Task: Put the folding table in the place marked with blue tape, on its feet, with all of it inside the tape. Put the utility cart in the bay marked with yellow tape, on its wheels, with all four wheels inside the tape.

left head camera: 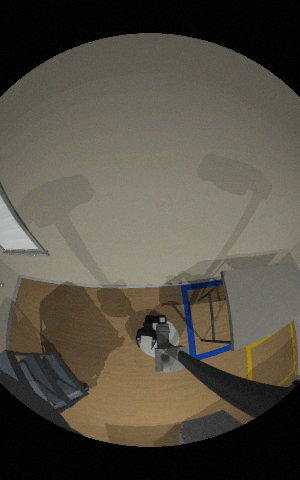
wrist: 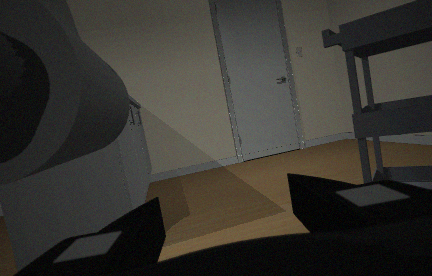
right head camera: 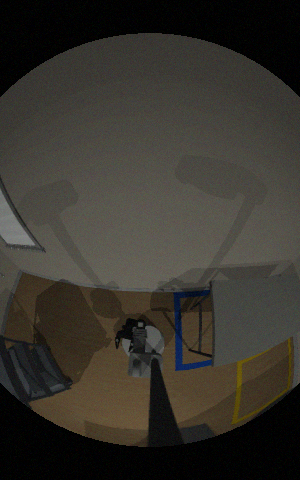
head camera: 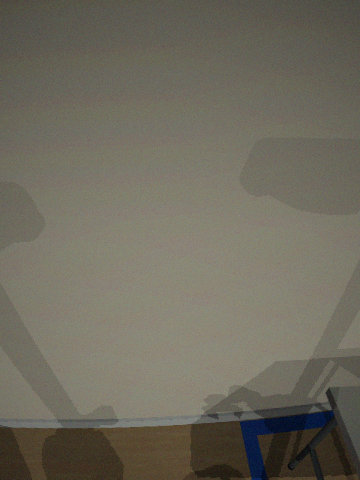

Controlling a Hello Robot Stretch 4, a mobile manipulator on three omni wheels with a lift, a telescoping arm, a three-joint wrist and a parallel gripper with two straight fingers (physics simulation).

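Frame: origin at the robot's base, x left, y back, z up, level; centimetres.
Where they show: gripper, between the fingertips: [left head camera: 144, 348] [wrist: 226, 204] [right head camera: 122, 350].
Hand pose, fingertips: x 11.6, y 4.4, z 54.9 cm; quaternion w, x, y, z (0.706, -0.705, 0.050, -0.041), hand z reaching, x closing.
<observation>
After its pixels a point has its place.
The folding table [head camera: 350, 412] @(x -51.0, y -37.8, z 71.0 cm) [left head camera: 265, 305] @(x -82.7, y -8.1, z 71.0 cm) [right head camera: 255, 320] @(x -81.3, y -9.1, z 70.9 cm) stands upright at the right, by the wall. Its visible legs are inside the left line of the blue tape [head camera: 253, 445] @(x -36.5, y -51.2, z -2.6 cm) [left head camera: 189, 320] @(x -37.8, y -16.5, z -2.7 cm) [right head camera: 178, 335] @(x -37.4, y -8.3, z -2.7 cm); the top hides the right part of that place. The yellow tape [left head camera: 249, 362] @(x -116.1, y 66.2, z -2.7 cm) [right head camera: 239, 385] @(x -117.0, y 79.0, z -2.7 cm) lies in front, partly hidden. The grey utility cart [left head camera: 69, 389] @(x 97.0, y 82.2, z 12.3 cm) [right head camera: 46, 369] @(x 108.4, y 69.7, z 12.2 cm) [wrist: 392, 118] @(x 82.4, y 70.4, z 48.2 cm) is at the lower left of the side head views and at the right of the wrist view, apart from my fingers. My gripper [wrist: 226, 204] @(x 11.6, y 4.4, z 54.9 cm) is open and empty.
A grey cabinet [left head camera: 210, 427] [right head camera: 197, 432] [wrist: 65, 215] @(x -50.3, y 129.1, z 25.9 cm) stands near the bottom of the side head views and at the left of the wrist view. A closed door [wrist: 255, 75] @(x 119.8, y 314.6, z 99.1 cm) is in the wall beyond. A window [left head camera: 17, 232] @(x 117.2, y -60.1, z 105.1 cm) is at the left.
</observation>
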